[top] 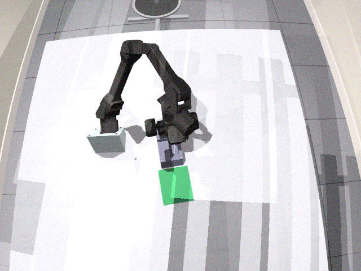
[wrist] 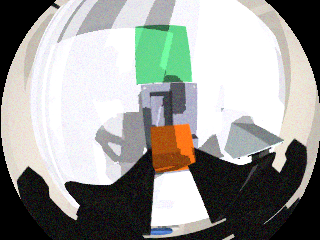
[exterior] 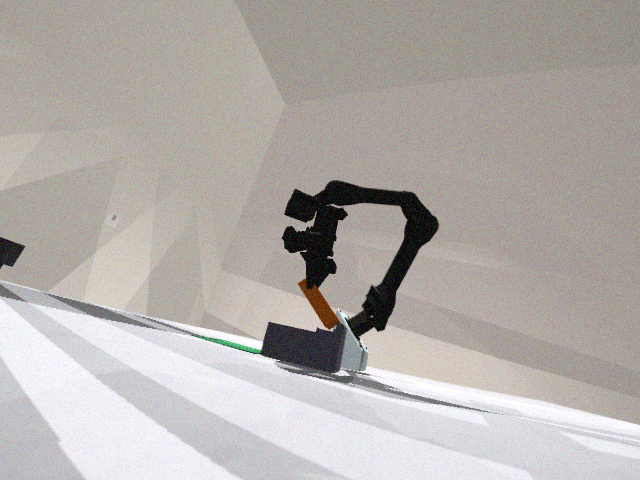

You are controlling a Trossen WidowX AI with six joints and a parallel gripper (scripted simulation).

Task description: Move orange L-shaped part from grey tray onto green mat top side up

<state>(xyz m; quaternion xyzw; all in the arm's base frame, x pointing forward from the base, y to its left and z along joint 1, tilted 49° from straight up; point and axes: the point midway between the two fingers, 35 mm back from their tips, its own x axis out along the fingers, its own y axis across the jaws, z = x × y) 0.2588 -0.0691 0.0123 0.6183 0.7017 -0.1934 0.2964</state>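
The green mat lies 160 mm below my gripper tip, 150 mm to the right of it and 10 mm ahead of it. Round my gripper tip: orange L-shaped part 30 mm to the left, 30 mm below, 20 mm behind.
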